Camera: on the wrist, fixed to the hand. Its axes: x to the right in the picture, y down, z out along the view.
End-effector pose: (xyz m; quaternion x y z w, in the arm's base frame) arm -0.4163 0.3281 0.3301 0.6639 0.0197 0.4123 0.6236
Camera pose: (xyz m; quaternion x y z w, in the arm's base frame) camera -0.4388 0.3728 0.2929 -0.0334 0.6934 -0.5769 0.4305
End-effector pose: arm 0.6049 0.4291 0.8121 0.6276 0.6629 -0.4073 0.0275
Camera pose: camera 0.6065 0.4553 0.8686 0.6258 -0.6465 -0.0041 0.4363
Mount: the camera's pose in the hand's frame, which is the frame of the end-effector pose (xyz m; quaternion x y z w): -0.0101 -0.0303 -0.0535 -0.0094 0.0547 -0.9982 0.0221
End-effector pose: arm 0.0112 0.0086 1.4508 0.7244 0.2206 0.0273 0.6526
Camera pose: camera -0.0240 0.0565 1.4321 -0.2118 0.7634 -0.6091 0.0364
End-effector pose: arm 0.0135 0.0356 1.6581 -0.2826 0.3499 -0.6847 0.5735
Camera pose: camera -0.0446 0.0568 1.6507 0.3235 0.2366 0.5998 0.6926
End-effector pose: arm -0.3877 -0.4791 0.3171 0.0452 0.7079 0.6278 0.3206
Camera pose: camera -0.3968 -0.5361 0.2936 -0.7430 0.0724 -0.2970 0.5954
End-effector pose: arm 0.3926 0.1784 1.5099 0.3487 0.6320 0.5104 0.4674
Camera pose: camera 0.3463 0.1449 1.4851 -0.6555 0.3828 -0.4303 0.4885
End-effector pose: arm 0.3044 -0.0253 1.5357 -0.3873 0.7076 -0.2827 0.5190
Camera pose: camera 0.2627 -0.0333 1.5813 0.7043 0.3399 0.5389 0.3131
